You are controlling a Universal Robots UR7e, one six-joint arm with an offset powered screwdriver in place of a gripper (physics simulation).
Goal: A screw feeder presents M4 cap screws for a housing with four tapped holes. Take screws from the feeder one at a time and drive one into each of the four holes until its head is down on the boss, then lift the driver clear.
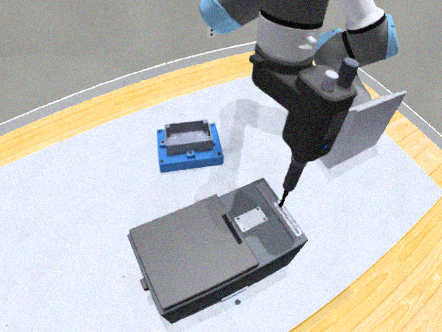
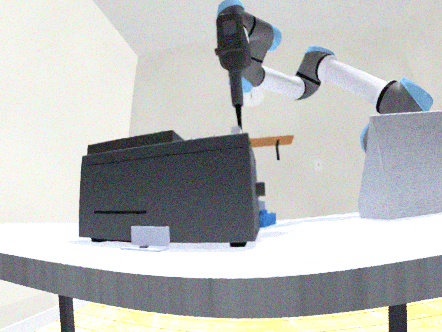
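The screw feeder [image 1: 192,245] [image 2: 170,192] is a dark grey box with a light slotted strip [image 1: 291,220] along its right end. My screwdriver [image 1: 281,205] [image 2: 240,128] stands nearly upright, with its thin bit tip at the far end of that strip, at the feeder's top edge. Whether a screw is on the tip is too small to tell. The grey open-topped housing [image 1: 189,147] sits upright on a blue fixture [image 1: 191,165] [image 2: 268,218], behind the feeder and away from the bit. The holes in its corners are too small to read.
A light grey slanted panel [image 1: 367,127] [image 2: 405,165] stands at the right, beside the arm. A small light bracket [image 2: 150,236] stands at the feeder's front foot. The wooden table edge [image 1: 380,265] curves round the pale mat [image 1: 65,200].
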